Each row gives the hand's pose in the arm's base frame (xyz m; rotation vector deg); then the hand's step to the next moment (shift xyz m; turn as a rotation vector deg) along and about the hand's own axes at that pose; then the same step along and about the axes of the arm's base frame.
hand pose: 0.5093 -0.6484 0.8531 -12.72 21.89 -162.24
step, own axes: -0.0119 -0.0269 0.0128 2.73 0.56 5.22
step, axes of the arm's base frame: 0.0070 0.0253 0.0184 -1.48 -2.55 5.13
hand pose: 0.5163 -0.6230 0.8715 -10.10 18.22 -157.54
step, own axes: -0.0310 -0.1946 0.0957 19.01 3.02 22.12
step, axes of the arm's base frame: -0.0224 0.1693 0.1372 -12.95 -14.14 22.18
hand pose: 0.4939 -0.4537 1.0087 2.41 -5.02 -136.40
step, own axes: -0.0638 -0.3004 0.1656 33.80 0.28 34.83
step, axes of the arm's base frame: -0.1692 0.2697 0.1428 -26.25 -21.70 34.58
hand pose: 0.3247 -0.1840 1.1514 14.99 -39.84 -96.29
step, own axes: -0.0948 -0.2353 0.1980 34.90 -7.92 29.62
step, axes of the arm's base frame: -0.2739 0.1689 0.0029 -30.44 -23.63 25.95
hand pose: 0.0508 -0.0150 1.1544 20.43 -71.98 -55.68
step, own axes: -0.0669 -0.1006 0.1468 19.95 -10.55 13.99
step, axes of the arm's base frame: -0.1750 0.0336 -0.0664 -17.24 -17.74 9.64
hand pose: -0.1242 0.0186 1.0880 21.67 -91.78 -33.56
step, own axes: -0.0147 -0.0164 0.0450 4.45 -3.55 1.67
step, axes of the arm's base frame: -0.0443 0.0016 -0.0234 -2.53 -5.15 1.53
